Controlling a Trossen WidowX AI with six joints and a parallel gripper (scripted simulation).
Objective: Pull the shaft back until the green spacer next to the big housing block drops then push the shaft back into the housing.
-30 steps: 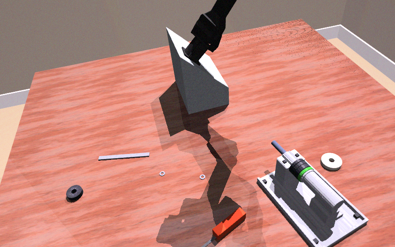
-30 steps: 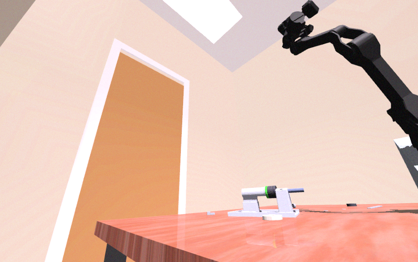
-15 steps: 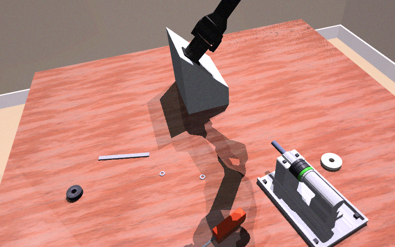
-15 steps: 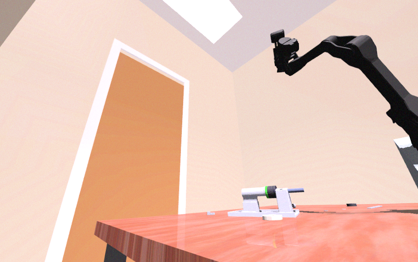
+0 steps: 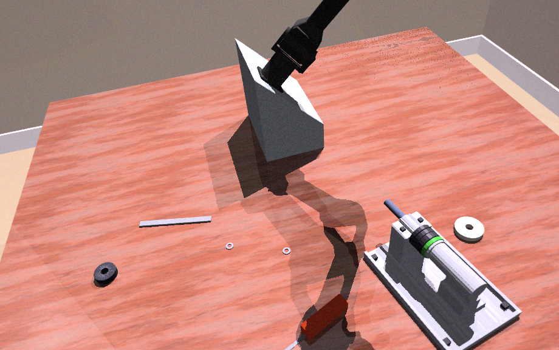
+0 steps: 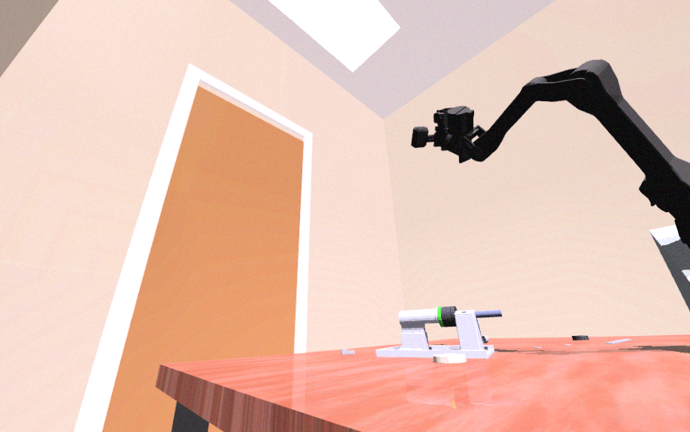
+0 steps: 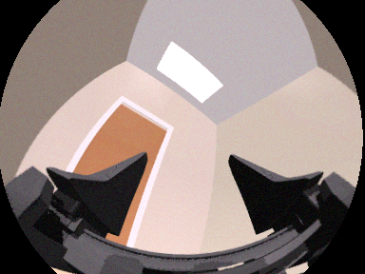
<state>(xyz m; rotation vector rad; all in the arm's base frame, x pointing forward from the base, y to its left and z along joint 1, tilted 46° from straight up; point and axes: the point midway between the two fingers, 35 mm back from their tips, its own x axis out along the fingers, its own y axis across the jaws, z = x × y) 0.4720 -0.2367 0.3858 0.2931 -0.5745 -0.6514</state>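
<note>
The dark shaft lies 40 mm behind my gripper tip, 70 mm to the left of it and 610 mm below it. Round my gripper tip: green spacer 10 mm ahead, 80 mm to the left, 610 mm below; black spacer 80 mm to the left, 610 mm below; red-handled tool 70 mm ahead, 160 mm to the right, 680 mm below.
</note>
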